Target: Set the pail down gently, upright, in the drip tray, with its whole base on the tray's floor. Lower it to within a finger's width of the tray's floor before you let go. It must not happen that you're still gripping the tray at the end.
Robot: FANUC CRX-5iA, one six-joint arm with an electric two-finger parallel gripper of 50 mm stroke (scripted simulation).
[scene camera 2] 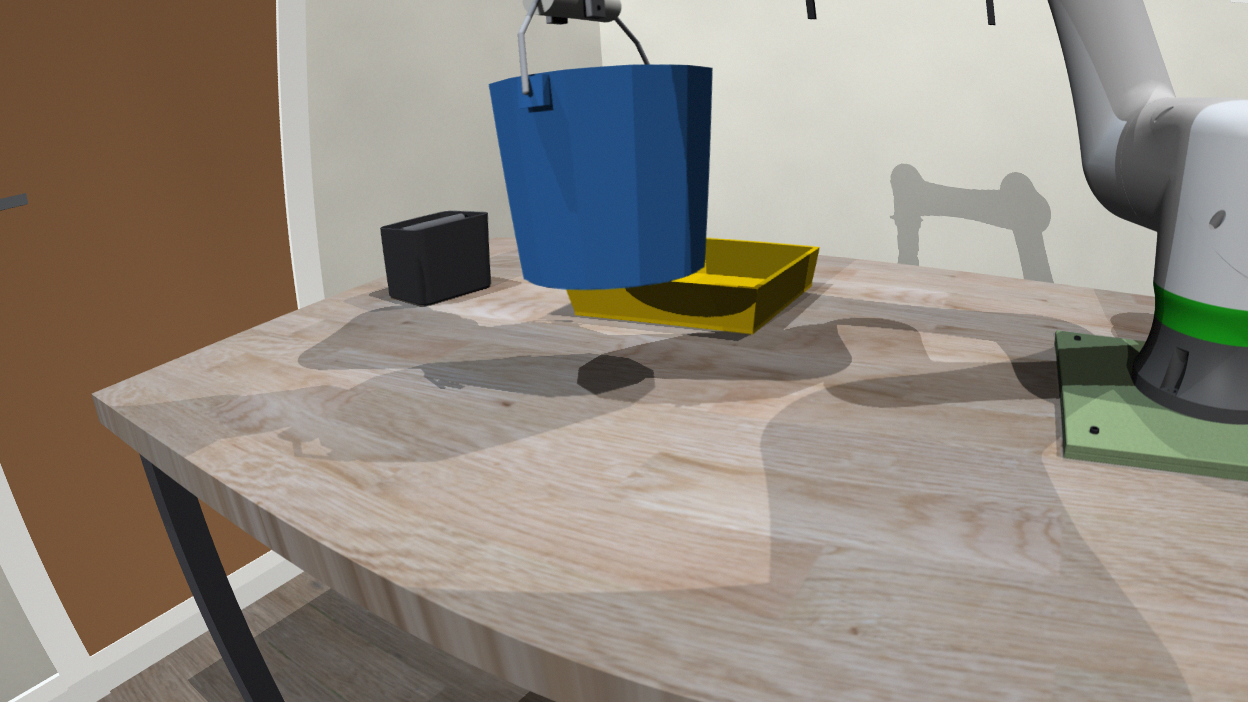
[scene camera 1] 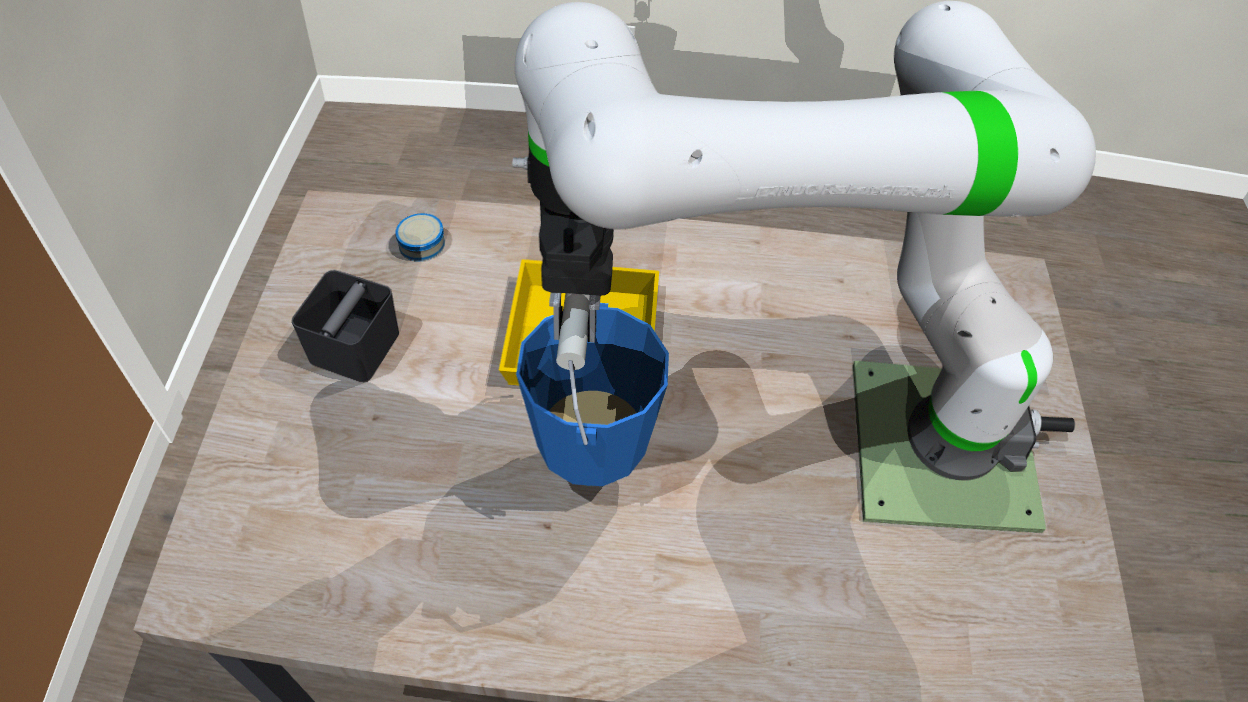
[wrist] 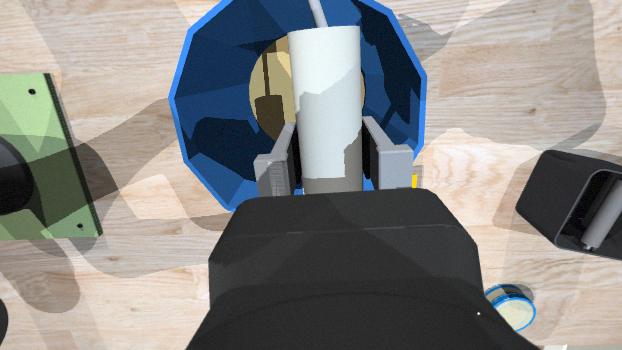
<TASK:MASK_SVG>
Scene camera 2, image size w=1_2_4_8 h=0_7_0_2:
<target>blue pail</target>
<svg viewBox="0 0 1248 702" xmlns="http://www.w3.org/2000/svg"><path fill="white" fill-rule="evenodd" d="M522 0L523 7L528 13L518 32L521 76L490 83L489 90L524 280L537 286L553 289L606 290L660 284L697 273L705 267L713 68L694 65L650 64L638 39L618 17L622 10L620 0L605 0L606 18L602 19L584 17L583 0ZM524 34L533 15L604 23L615 21L635 44L644 64L565 69L528 75Z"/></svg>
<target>black box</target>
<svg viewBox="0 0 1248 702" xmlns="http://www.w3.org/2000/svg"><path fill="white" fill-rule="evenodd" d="M488 213L443 211L381 227L389 295L397 299L427 306L490 286Z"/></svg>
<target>yellow drip tray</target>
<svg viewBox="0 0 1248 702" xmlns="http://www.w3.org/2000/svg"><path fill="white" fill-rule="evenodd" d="M820 247L707 238L705 267L688 277L651 286L566 291L574 308L575 315L754 334L812 286Z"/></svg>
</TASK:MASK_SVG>
